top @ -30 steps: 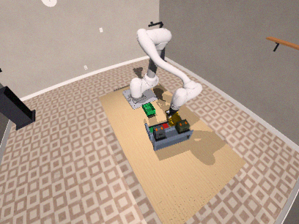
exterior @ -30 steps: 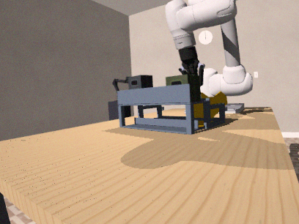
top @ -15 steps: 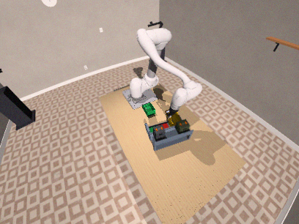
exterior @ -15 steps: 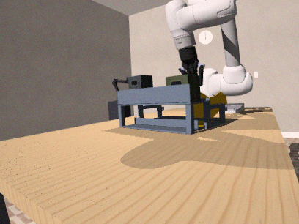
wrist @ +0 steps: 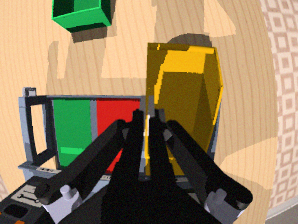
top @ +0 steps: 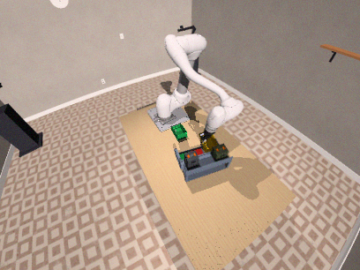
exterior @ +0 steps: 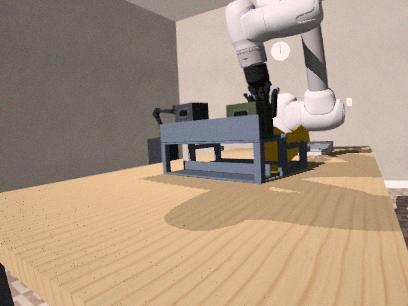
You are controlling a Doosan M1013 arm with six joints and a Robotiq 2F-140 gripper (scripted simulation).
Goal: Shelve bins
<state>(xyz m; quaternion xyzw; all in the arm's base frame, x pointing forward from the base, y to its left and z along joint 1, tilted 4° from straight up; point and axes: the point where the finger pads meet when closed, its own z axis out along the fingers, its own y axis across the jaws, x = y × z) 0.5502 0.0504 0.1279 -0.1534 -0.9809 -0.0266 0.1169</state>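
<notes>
Right now the yellow bin is 5 cm to the left of my hand and 4 cm below it. Round my hand: dark box 23 cm to the right, 11 cm ahead, 4 cm above; then green bin 29 cm behind, 9 cm below, 6 cm to the right.
</notes>
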